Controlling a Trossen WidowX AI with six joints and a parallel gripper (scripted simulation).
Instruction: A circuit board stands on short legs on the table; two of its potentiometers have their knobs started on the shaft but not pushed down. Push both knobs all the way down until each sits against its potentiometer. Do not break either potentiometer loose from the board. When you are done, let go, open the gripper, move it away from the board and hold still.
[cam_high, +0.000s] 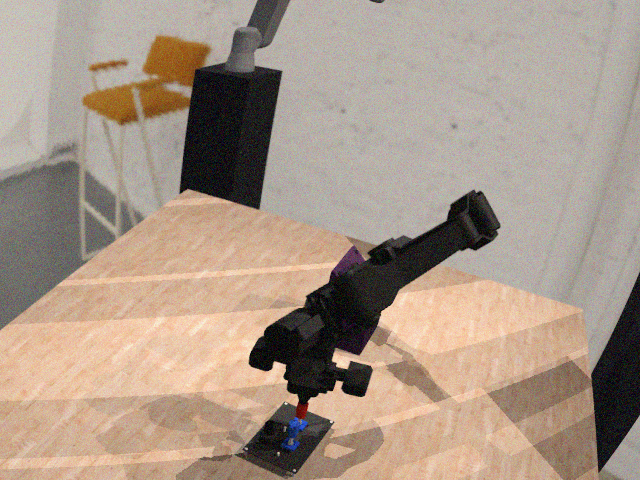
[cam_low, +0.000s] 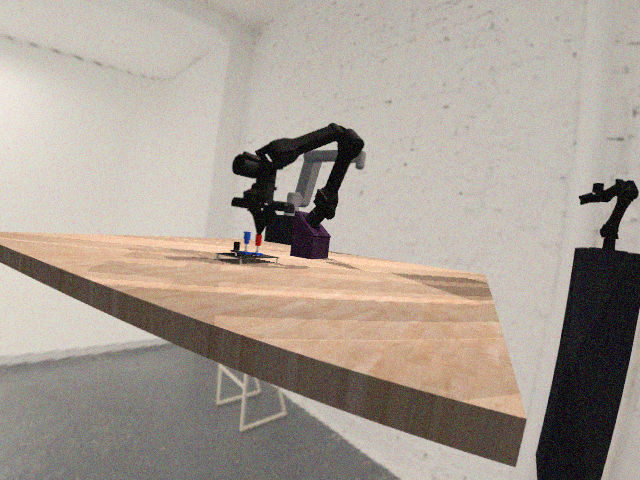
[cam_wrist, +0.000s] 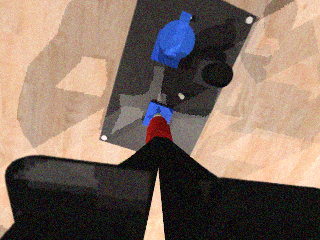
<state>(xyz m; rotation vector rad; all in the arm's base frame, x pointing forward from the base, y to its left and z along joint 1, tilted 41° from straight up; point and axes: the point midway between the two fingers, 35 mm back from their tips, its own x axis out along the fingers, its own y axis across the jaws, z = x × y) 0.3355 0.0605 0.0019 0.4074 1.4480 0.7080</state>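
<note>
Now: the blue knob 6 cm ahead of my gripper tip, 1 cm to the left of it and 1 cm below it. The rest, counted from my gripper tip: red knob 2 cm below.
</note>
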